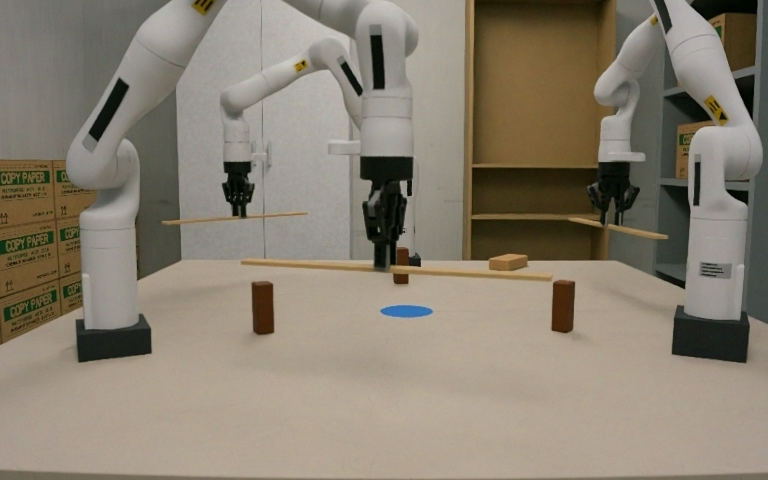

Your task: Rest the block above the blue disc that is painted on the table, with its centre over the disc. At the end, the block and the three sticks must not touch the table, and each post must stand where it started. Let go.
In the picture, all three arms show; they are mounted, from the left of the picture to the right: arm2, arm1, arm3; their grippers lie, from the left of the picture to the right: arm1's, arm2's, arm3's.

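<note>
The blue disc (406, 311) is painted mid-table. Three reddish-brown posts stand upright around it: left post (262, 307), right post (562, 306) and back post (400, 272), partly hidden. The tan block (508, 262) lies on the table at the back right. Arm1's gripper (239, 213) is shut on a thin stick (192, 220), held in the air at the back left. Arm2's gripper (382, 261) is shut on a long stick (464, 272), held level above the table, in front of the back post. Arm3's gripper (611, 220) is shut on a stick (640, 232), held in the air at the right.
Arm2's dark base (113, 338) stands at the table's left and arm3's dark base (710, 335) at its right. Arm2's forearm reaches across the upper middle. Copy-paper boxes (25, 243) are stacked behind at the left, and a wooden shelf unit (468, 130) stands behind the table.
</note>
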